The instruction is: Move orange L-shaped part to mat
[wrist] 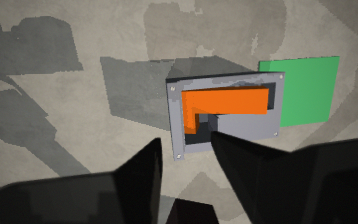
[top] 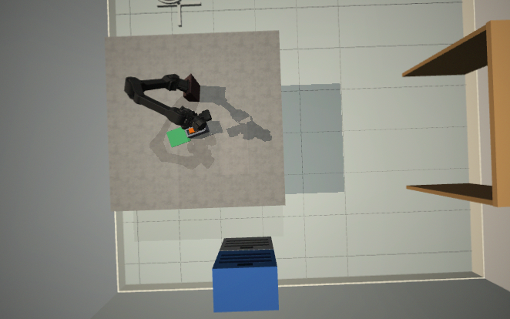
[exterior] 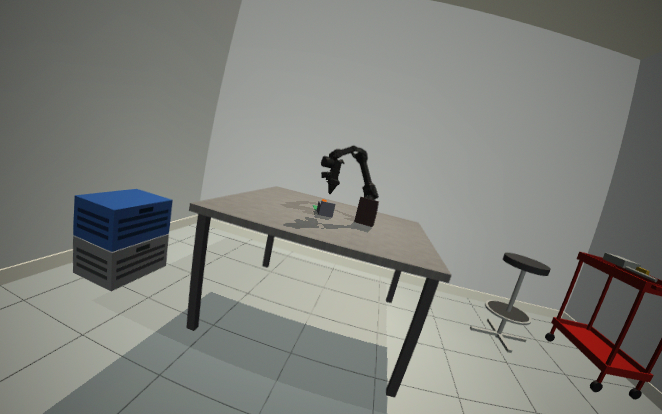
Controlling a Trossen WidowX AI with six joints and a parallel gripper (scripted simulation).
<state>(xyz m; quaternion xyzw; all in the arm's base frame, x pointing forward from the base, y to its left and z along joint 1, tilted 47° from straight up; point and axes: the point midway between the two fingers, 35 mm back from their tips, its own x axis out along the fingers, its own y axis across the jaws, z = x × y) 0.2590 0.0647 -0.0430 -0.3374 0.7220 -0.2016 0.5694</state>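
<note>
The orange L-shaped part is 50 mm to the right of my gripper tip and 100 mm below it. Also, from my gripper tip: green mat (50 mm ahead, 220 mm to the right, 160 mm below).
</note>
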